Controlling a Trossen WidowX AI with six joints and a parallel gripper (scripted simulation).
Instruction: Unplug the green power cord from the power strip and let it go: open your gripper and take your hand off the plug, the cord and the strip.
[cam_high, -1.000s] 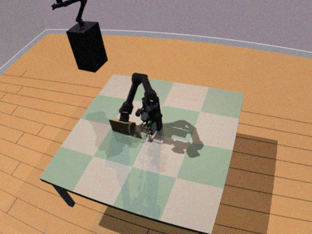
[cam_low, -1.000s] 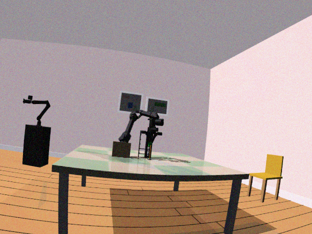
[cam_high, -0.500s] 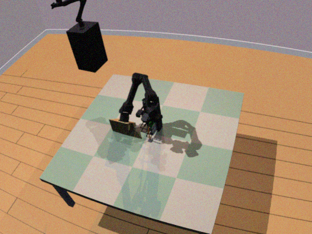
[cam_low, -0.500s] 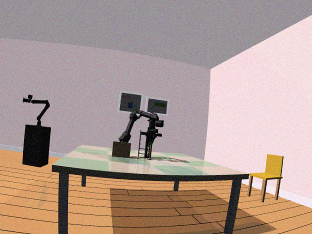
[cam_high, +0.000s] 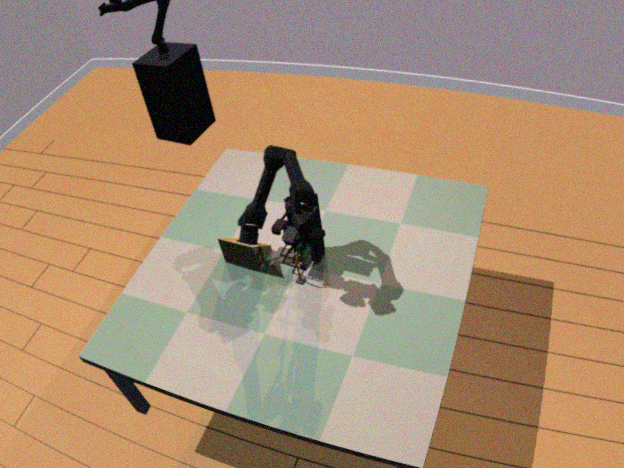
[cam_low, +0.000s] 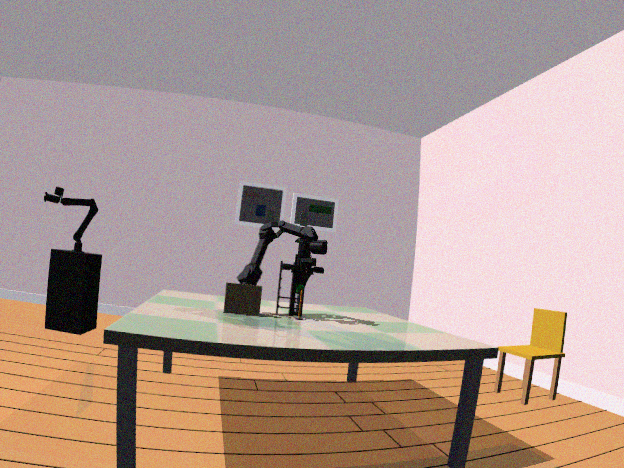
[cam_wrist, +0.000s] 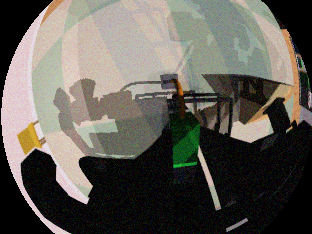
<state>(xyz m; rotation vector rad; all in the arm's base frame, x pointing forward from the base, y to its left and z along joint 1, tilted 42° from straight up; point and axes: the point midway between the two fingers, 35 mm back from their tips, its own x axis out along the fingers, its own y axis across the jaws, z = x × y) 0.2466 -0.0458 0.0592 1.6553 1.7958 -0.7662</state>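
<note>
My gripper tip is 3 cm to the right of the green plug.
</note>
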